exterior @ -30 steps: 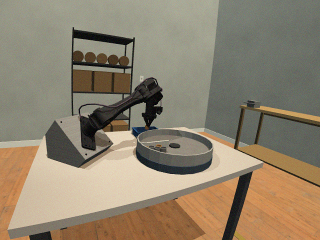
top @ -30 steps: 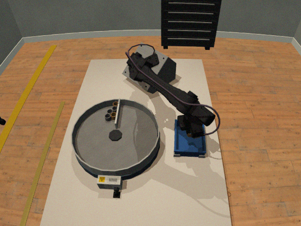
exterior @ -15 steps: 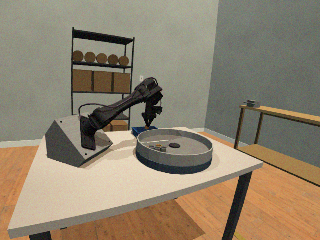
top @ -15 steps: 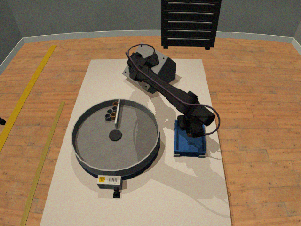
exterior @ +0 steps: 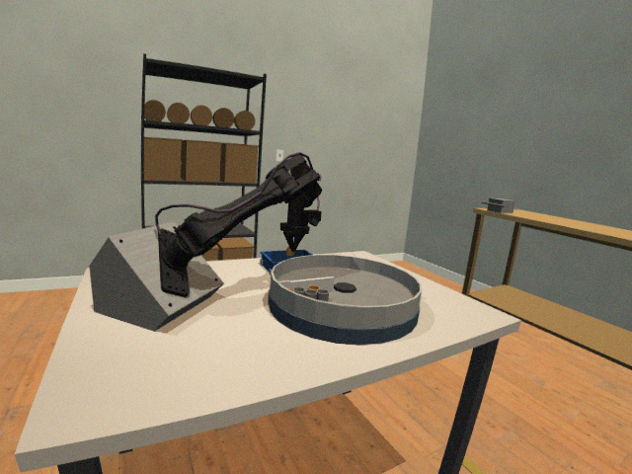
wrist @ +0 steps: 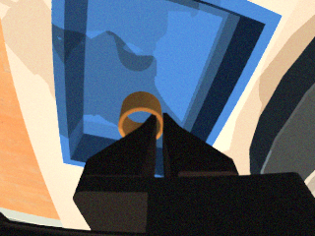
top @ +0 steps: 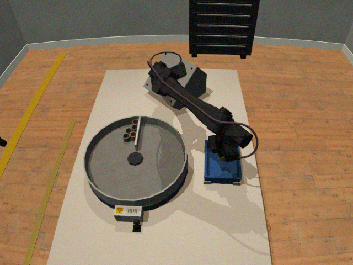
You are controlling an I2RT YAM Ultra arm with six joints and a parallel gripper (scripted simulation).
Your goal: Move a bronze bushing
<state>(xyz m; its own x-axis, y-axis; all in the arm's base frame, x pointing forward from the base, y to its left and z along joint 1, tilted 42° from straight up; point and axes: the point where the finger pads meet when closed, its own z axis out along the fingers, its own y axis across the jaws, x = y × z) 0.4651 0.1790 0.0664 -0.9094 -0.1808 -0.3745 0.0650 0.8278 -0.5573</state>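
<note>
Right now my hand is 5 cm above the blue crate and 1 cm to the right of it. From my hand the other things lie so: grey turntable 33 cm to the right, 8 cm behind, 3 cm below.
</note>
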